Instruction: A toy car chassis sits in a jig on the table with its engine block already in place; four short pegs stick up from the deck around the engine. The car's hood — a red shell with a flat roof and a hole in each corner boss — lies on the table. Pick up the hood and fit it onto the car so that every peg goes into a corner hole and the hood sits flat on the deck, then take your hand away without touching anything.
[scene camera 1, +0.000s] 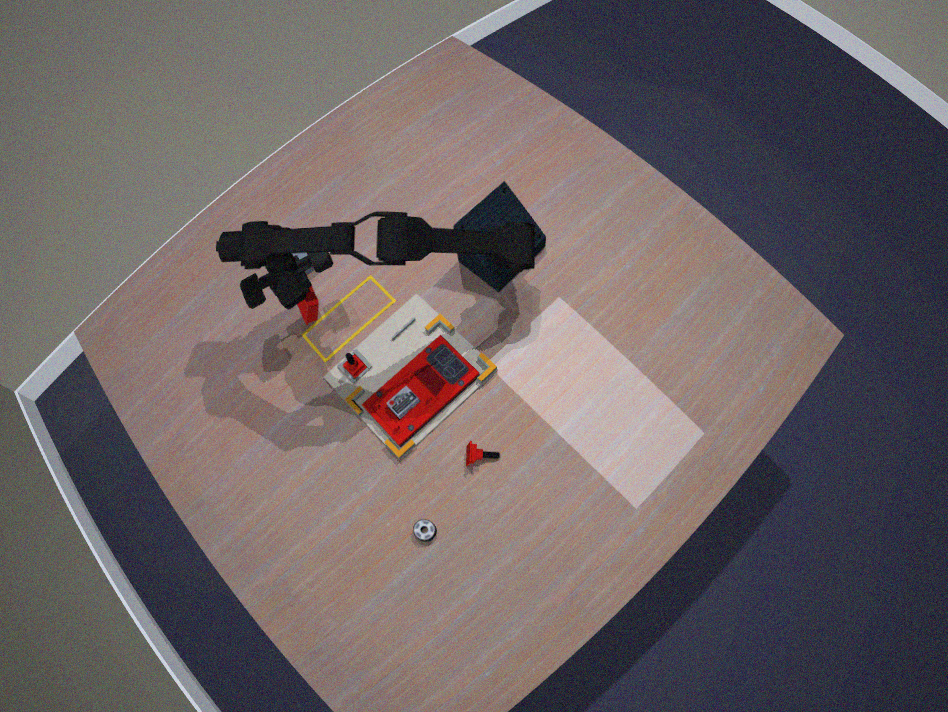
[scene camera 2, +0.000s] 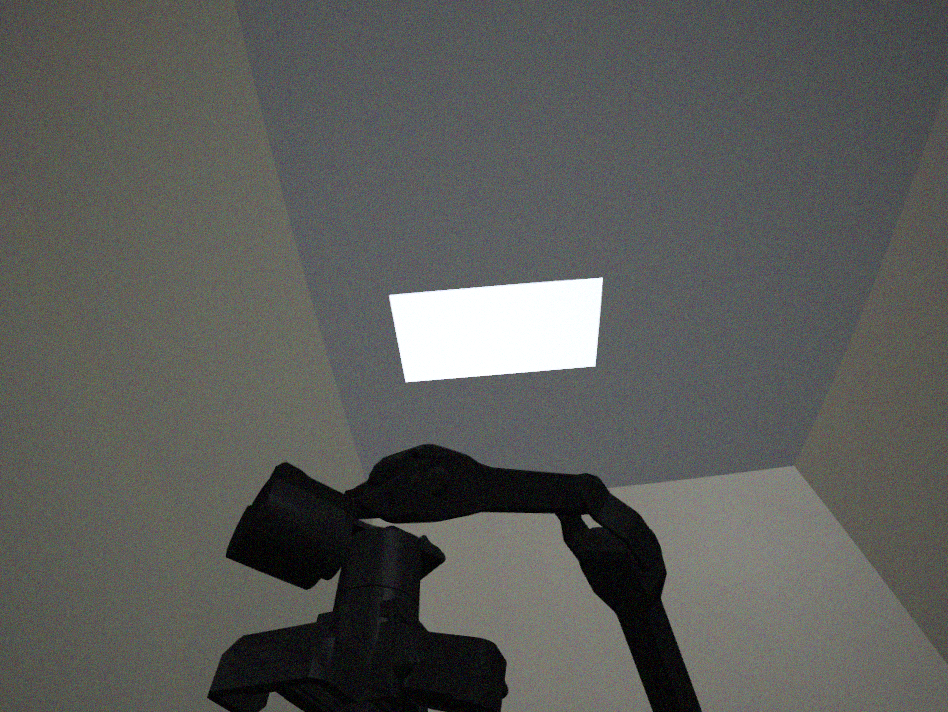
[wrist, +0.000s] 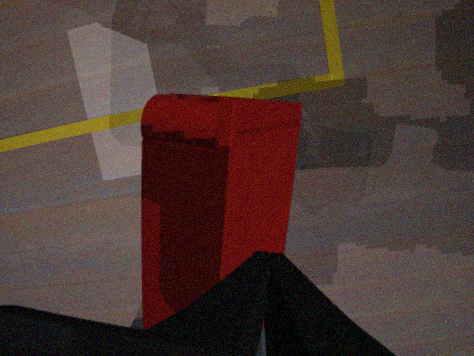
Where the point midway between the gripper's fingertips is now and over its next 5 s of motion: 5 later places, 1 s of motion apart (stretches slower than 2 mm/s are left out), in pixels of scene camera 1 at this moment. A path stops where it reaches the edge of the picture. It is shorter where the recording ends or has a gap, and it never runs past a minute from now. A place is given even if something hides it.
My gripper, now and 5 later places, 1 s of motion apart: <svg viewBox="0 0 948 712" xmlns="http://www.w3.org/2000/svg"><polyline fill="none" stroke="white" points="296,294 298,288 297,276 315,280 318,285 321,289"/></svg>
